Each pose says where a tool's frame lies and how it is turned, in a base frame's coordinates. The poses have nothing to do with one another.
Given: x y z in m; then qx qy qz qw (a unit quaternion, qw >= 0).
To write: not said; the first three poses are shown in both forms.
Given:
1: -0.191, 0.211, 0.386, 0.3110, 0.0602, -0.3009, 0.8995
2: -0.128, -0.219, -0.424, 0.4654, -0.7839, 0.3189, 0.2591
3: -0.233, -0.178, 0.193, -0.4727, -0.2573, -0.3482, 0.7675
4: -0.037, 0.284, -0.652, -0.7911, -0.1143, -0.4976, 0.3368
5: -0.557, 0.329, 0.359, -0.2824, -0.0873, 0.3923, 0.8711
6: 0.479, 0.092, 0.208, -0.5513, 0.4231, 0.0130, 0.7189
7: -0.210, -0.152, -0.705, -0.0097, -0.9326, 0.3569, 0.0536
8: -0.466, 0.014, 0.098, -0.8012, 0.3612, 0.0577, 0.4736
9: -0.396, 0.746, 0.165, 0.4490, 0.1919, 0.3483, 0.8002
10: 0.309, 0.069, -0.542, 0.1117, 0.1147, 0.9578, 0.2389
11: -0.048, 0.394, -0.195, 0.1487, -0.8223, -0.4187, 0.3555
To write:
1: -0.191, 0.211, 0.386; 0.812, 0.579, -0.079; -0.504, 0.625, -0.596; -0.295, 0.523, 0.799
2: -0.128, -0.219, -0.424; -0.432, -0.895, -0.109; -0.564, 0.363, -0.741; 0.703, -0.259, -0.662
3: -0.233, -0.178, 0.193; 0.625, 0.778, -0.066; -0.291, 0.311, 0.905; 0.724, -0.546, 0.421
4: -0.037, 0.284, -0.652; 0.479, 0.516, 0.710; -0.154, -0.747, 0.647; 0.864, -0.419, -0.278
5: -0.557, 0.329, 0.359; 0.677, -0.634, -0.374; 0.733, 0.533, 0.423; -0.069, -0.560, 0.825
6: 0.479, 0.092, 0.208; 0.642, -0.485, 0.594; -0.448, 0.392, 0.804; -0.623, -0.782, 0.034
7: -0.210, -0.152, -0.705; -0.994, -0.020, -0.107; 0.056, 0.745, -0.665; 0.093, -0.667, -0.740
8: -0.466, 0.014, 0.098; 0.732, -0.633, 0.250; -0.524, -0.290, 0.801; -0.435, -0.717, -0.545
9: -0.396, 0.746, 0.165; 0.684, -0.385, 0.620; 0.730, 0.354, -0.585; 0.006, 0.852, 0.523
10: 0.309, 0.069, -0.542; -0.861, -0.432, 0.269; 0.483, -0.860, 0.166; 0.159, 0.273, 0.949
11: -0.048, 0.394, -0.195; -0.703, 0.053, -0.709; -0.542, 0.605, 0.583; 0.460, 0.794, -0.397
